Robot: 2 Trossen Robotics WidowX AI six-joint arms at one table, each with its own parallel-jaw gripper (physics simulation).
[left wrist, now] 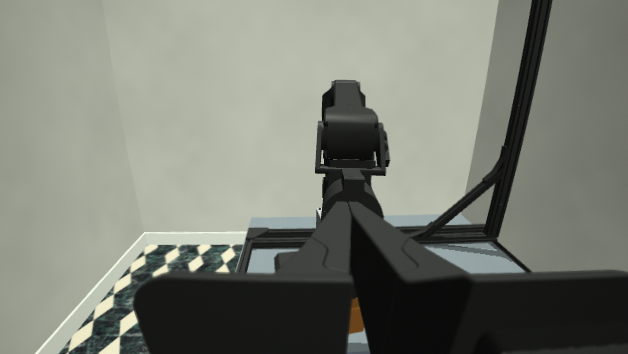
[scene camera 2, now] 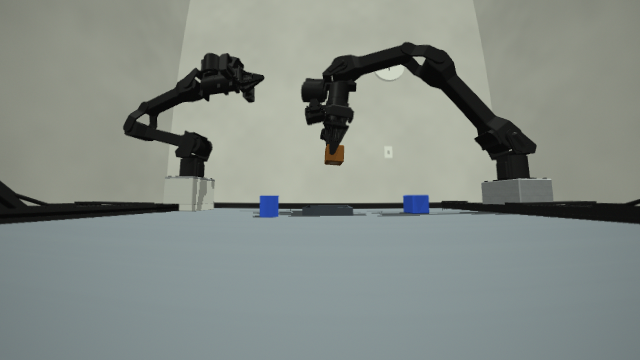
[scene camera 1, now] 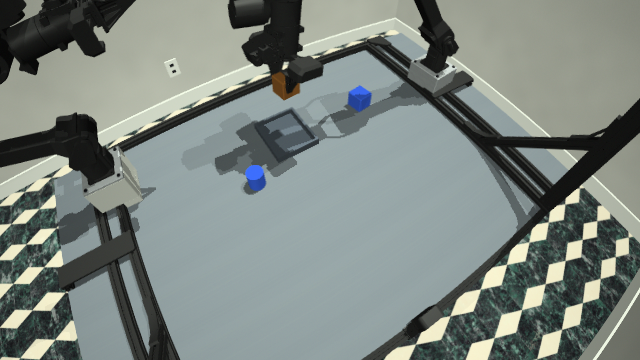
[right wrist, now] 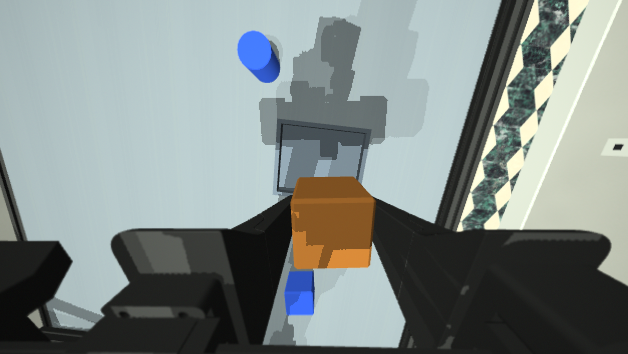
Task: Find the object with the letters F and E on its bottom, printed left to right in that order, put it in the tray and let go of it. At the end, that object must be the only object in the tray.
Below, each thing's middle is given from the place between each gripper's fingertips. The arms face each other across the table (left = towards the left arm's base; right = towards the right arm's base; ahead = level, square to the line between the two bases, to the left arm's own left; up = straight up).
Labels:
The grey tray point(scene camera 1: 286, 134) lies 10 mm behind my right hand, 10 mm to the left of it and 140 mm below it. From my right hand the other things lie so: orange cube point(right wrist: 332, 218) 10 mm to the right; blue cube point(right wrist: 299, 293) 10 mm ahead, 220 mm to the right, 130 mm below.
I see the orange cube 20 mm behind my left hand, 220 mm to the right of it and 270 mm below it. The rest, counted from my left hand: blue cube (10 mm behind, 430 mm to the right, 400 mm below); then grey tray (30 mm behind, 210 mm to the right, 410 mm below).

